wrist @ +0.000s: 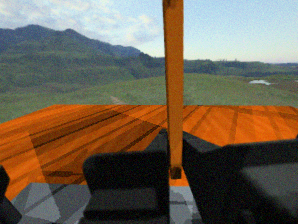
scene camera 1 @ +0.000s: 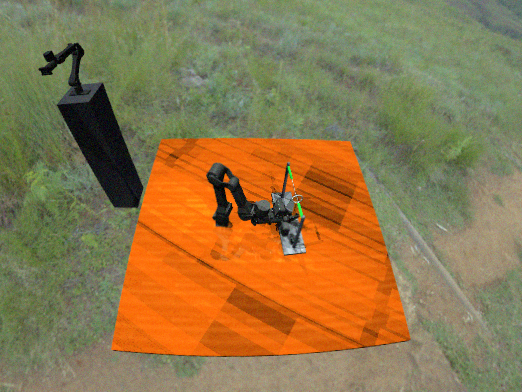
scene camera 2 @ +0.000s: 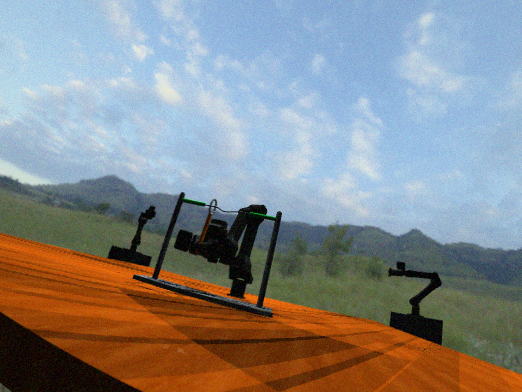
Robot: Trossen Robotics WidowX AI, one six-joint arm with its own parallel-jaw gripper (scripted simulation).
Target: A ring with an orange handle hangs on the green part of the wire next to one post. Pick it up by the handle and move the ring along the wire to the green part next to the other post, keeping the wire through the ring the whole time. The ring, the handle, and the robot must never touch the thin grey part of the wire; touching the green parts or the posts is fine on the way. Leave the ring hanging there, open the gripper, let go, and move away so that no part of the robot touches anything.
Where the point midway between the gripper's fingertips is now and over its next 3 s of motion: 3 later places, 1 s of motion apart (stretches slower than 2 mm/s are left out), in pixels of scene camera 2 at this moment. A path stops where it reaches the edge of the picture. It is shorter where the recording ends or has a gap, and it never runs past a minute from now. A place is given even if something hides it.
The gripper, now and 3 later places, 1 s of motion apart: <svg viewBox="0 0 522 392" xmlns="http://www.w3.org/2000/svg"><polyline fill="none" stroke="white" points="195,245 199,247 225,255 233,255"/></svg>
